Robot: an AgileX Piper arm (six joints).
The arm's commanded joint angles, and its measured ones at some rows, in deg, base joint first. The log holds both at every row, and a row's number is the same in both.
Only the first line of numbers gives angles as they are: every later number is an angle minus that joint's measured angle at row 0.
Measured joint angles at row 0: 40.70 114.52 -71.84 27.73 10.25 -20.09
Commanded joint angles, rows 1 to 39: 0.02 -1.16 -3.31 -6.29 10.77 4.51; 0.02 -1.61 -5.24 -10.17 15.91 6.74; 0.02 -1.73 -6.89 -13.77 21.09 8.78; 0.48 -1.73 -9.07 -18.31 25.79 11.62; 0.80 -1.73 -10.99 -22.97 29.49 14.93; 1.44 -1.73 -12.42 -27.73 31.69 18.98; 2.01 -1.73 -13.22 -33.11 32.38 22.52; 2.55 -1.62 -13.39 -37.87 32.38 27.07; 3.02 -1.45 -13.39 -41.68 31.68 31.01; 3.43 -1.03 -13.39 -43.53 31.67 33.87; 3.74 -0.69 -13.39 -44.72 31.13 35.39; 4.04 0.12 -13.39 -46.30 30.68 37.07; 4.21 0.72 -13.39 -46.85 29.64 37.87; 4.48 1.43 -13.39 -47.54 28.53 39.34; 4.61 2.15 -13.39 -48.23 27.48 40.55; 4.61 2.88 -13.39 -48.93 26.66 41.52; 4.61 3.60 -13.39 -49.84 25.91 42.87; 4.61 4.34 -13.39 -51.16 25.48 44.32; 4.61 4.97 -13.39 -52.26 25.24 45.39; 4.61 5.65 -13.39 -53.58 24.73 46.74; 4.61 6.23 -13.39 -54.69 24.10 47.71; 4.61 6.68 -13.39 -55.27 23.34 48.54; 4.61 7.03 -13.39 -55.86 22.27 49.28; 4.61 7.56 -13.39 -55.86 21.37 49.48; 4.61 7.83 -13.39 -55.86 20.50 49.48; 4.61 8.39 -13.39 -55.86 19.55 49.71; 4.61 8.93 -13.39 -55.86 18.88 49.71; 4.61 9.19 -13.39 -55.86 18.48 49.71; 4.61 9.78 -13.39 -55.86 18.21 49.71; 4.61 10.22 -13.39 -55.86 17.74 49.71; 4.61 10.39 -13.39 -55.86 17.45 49.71; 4.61 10.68 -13.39 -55.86 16.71 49.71; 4.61 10.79 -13.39 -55.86 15.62 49.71; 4.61 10.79 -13.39 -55.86 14.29 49.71; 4.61 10.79 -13.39 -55.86 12.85 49.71; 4.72 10.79 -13.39 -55.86 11.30 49.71; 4.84 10.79 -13.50 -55.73 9.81 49.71; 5.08 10.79 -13.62 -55.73 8.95 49.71; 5.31 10.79 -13.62 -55.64 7.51 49.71
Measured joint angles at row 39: 4.67 11.07 -13.17 -55.48 13.10 49.63
